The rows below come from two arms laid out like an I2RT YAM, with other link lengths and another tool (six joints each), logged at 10 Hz.
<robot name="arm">
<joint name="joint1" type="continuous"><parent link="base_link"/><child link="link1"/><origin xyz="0.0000 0.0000 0.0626"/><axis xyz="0 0 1"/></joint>
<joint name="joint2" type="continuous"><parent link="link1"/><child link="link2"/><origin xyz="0.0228 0.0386 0.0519"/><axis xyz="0 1 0"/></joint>
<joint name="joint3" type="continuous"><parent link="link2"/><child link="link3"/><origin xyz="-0.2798 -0.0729 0.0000"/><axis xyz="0 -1 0"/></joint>
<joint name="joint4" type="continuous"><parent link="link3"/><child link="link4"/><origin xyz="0.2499 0.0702 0.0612"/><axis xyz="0 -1 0"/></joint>
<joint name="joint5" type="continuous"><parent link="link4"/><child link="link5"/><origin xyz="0.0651 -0.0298 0.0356"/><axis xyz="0 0 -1"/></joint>
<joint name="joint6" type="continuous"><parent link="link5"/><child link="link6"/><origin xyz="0.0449 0.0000 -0.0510"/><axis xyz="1 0 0"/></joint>
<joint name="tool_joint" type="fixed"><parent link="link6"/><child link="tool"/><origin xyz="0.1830 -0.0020 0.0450" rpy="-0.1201 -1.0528 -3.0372"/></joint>
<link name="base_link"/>
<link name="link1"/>
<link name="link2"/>
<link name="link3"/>
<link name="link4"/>
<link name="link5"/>
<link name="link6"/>
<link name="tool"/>
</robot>
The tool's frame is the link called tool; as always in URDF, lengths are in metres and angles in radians. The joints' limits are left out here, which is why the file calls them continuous.
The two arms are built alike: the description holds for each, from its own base.
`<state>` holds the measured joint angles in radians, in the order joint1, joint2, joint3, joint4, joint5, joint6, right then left.
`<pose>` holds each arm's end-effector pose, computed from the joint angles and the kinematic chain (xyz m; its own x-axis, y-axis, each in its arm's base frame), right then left.
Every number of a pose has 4 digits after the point.
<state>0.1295 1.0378 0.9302 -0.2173 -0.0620 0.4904 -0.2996 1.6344 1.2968 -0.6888 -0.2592 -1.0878</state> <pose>0.4185 0.0518 0.3178 -0.1379 -0.5064 0.8512 -0.0059 -0.8590 -0.5120 0.4558 -0.0339 0.1369 0.2125 0.5564 0.8033 0.6182 -0.7132 0.3305</pose>
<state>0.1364 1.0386 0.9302 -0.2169 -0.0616 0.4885 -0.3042 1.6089 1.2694 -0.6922 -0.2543 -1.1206</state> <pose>0.4184 0.0547 0.3176 -0.1343 -0.5057 0.8522 0.0002 -0.8600 -0.5103 0.4466 -0.0335 0.1351 0.2037 0.5770 0.7910 0.6334 -0.6937 0.3429</pose>
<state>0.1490 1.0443 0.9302 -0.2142 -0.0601 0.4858 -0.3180 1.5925 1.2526 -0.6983 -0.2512 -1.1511</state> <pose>0.4190 0.0599 0.3162 -0.1262 -0.5044 0.8542 0.0094 -0.8617 -0.5074 0.4394 -0.0375 0.1334 0.2012 0.5925 0.7800 0.6418 -0.6813 0.3520</pose>
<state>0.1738 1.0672 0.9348 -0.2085 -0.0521 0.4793 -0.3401 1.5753 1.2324 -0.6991 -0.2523 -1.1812</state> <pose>0.4227 0.0696 0.3112 -0.1074 -0.4975 0.8608 0.0207 -0.8667 -0.4984 0.4321 -0.0441 0.1318 0.1998 0.6043 0.7713 0.6446 -0.6739 0.3610</pose>
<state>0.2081 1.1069 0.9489 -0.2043 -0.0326 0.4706 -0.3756 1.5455 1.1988 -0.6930 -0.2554 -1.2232</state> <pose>0.4294 0.0818 0.3040 -0.0826 -0.4832 0.8716 0.0285 -0.8754 -0.4826 0.4218 -0.0546 0.1306 0.1947 0.6208 0.7594 0.6432 -0.6653 0.3790</pose>
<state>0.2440 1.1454 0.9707 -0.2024 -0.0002 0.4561 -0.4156 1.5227 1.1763 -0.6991 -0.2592 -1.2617</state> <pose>0.4359 0.0926 0.3007 -0.0700 -0.4596 0.8854 0.0342 -0.8881 -0.4583 0.4113 -0.0663 0.1293 0.2001 0.6316 0.7490 0.6402 -0.6631 0.3880</pose>
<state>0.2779 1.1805 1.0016 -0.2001 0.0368 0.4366 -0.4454 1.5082 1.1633 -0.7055 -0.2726 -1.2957</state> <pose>0.4425 0.1022 0.3037 -0.0723 -0.4322 0.8989 0.0428 -0.9018 -0.4301 0.4040 -0.0725 0.1293 0.1955 0.6371 0.7456 0.6430 -0.6573 0.3931</pose>
